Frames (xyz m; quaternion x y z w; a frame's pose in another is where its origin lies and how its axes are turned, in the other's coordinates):
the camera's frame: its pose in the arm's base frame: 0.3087 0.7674 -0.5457 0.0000 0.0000 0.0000 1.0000
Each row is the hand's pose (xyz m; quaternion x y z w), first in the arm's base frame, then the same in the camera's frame.
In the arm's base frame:
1: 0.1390 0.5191 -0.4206 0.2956 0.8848 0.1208 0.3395
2: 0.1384 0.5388 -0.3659 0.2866 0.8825 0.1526 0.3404
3: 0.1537 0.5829 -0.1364 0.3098 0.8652 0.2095 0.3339
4: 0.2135 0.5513 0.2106 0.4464 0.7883 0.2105 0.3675
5: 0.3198 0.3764 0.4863 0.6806 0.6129 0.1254 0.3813
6: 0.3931 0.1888 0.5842 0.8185 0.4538 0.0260 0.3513
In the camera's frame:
1: -0.1697 -0.2483 0.1251 0.2956 0.8848 0.1208 0.3395
2: -0.1703 -0.2286 0.1798 0.2866 0.8825 0.1526 0.3404
3: -0.1550 -0.1845 0.4093 0.3098 0.8652 0.2095 0.3339
4: -0.0952 -0.2161 0.7563 0.4464 0.7883 0.2105 0.3675
5: 0.0111 -0.3910 1.0320 0.6806 0.6129 0.1254 0.3813
6: 0.0844 -0.5786 1.1299 0.8185 0.4538 0.0260 0.3513

